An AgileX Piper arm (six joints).
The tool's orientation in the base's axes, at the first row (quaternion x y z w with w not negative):
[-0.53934 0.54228 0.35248 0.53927]
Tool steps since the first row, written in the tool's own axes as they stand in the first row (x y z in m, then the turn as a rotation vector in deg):
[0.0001 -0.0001 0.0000 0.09 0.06 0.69]
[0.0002 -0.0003 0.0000 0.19 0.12 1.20]
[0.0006 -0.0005 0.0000 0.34 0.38 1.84]
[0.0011 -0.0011 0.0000 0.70 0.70 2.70]
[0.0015 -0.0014 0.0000 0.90 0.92 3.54]
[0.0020 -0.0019 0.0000 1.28 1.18 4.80]
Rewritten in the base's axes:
[0.0001 0.0000 -0.0001 0.10 0.66 -0.22]
[0.0003 -0.0001 -0.0001 0.16 1.14 -0.41]
[0.0006 -0.0002 -0.0005 0.07 1.77 -0.72]
[0.0012 -0.0004 -0.0008 -0.01 2.58 -1.27]
[0.0016 -0.0005 -0.0012 -0.02 3.38 -1.65]
[0.0022 -0.0007 -0.0016 0.05 4.57 -2.29]

